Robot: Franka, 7 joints.
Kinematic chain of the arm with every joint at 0, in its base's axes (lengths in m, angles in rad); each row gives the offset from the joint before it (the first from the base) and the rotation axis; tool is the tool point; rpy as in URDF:
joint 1: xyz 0 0 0.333 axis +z
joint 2: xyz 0 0 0 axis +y
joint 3: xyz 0 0 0.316 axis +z
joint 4: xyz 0.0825 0 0 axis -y
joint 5: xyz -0.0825 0 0.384 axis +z
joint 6: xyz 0 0 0 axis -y
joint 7: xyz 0.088 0 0 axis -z
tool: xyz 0 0 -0.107 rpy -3.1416 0 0
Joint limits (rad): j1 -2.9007..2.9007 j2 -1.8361..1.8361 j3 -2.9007..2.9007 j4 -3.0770..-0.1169 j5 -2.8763..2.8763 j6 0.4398..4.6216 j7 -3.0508..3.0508
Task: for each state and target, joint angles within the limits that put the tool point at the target. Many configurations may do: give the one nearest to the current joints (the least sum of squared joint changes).
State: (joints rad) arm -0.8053 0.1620 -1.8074 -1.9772 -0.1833 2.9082 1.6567
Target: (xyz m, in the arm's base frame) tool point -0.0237 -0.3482 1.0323
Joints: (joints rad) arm -0.3281 0.7613 -2.4734 -1.3990 -0.0691 3.1466 1.6567
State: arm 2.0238 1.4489 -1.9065 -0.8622 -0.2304 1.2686 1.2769
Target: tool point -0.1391 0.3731 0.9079
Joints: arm 2.4521 1.1528 -2.5421 -0.8835 -0.4036 1.1202 1.2769
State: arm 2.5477 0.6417 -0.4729 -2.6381 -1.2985 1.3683 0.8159
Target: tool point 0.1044 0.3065 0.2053
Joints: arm 2.4596 0.5698 -0.7062 -2.6688 -1.2970 1.2362 0.8159
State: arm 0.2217 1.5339 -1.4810 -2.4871 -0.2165 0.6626 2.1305
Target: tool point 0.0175 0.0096 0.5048
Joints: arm 0.3441 1.8361 -2.5922 -2.9218 -0.7593 0.6140 2.1305
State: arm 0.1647 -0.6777 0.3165 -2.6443 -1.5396 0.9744 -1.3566
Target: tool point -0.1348 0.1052 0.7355
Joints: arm 0.3824 -1.4763 0.6907 -2.3554 -1.5951 0.6977 -1.3566
